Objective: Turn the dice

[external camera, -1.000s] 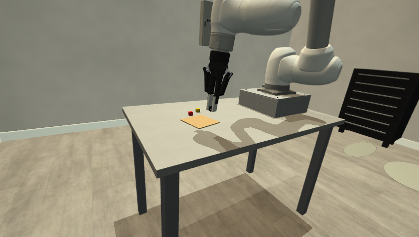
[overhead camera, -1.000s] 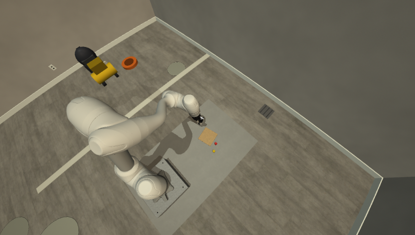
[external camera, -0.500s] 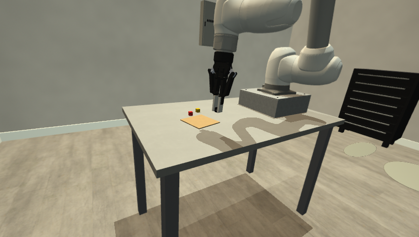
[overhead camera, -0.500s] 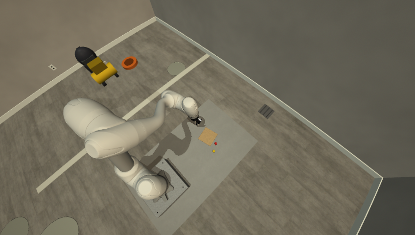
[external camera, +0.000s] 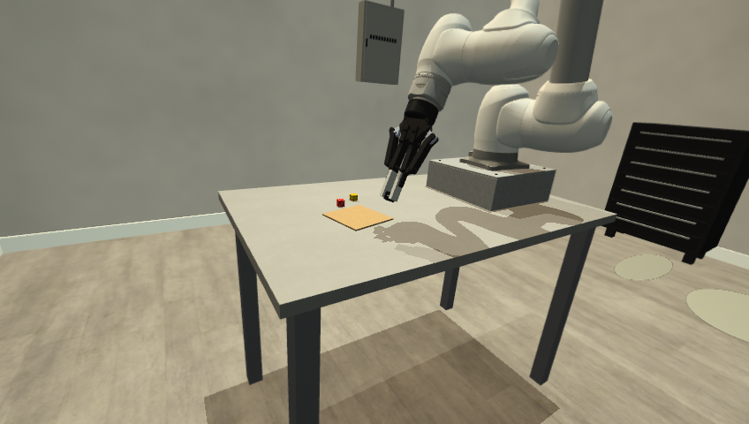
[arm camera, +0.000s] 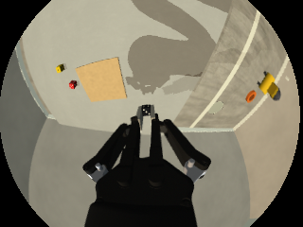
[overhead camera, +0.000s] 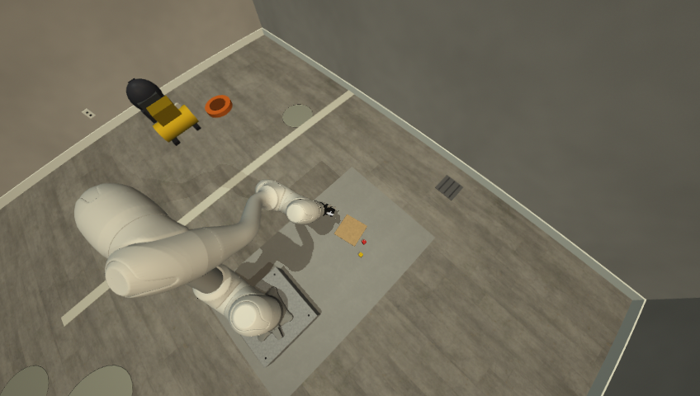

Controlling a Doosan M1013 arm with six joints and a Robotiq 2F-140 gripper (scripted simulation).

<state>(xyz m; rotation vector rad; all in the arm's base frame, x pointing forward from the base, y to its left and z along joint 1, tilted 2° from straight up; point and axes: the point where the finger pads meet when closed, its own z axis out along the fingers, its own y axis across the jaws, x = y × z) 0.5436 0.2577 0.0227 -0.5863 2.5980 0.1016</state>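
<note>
Now: the small white die 3 cm below my hand and 1 cm ahead of it. The rest, counted from my hand: tan mat 13 cm to the right, 12 cm below, 3 cm ahead; then yellow die 28 cm to the right, 12 cm below, 1 cm behind; then red die 24 cm to the right, 12 cm below, 5 cm ahead.
</note>
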